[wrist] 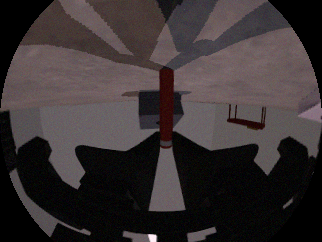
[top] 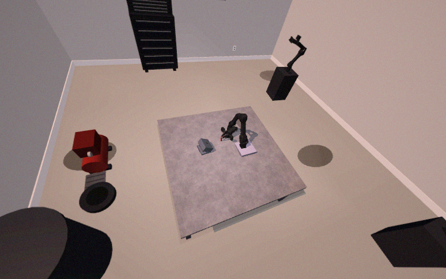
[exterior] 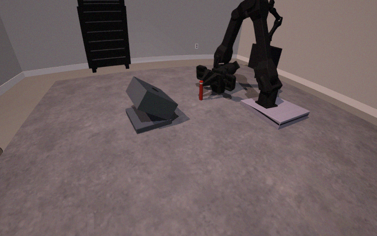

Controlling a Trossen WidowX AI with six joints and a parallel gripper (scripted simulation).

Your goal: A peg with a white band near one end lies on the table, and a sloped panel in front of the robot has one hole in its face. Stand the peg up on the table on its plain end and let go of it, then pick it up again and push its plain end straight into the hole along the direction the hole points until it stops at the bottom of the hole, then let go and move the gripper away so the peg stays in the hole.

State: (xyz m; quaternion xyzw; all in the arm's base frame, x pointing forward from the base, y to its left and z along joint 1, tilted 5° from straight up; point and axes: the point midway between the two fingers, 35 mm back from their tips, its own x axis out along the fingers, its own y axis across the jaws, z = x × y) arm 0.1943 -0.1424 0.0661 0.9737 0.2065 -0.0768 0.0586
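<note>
Right now the red peg is 10 mm below my gripper tip. From my gripper tip the other things lie so: grey base plate 220 mm ahead, 80 mm to the left, 60 mm below; dark sloped panel 200 mm ahead, 70 mm to the left.
</note>
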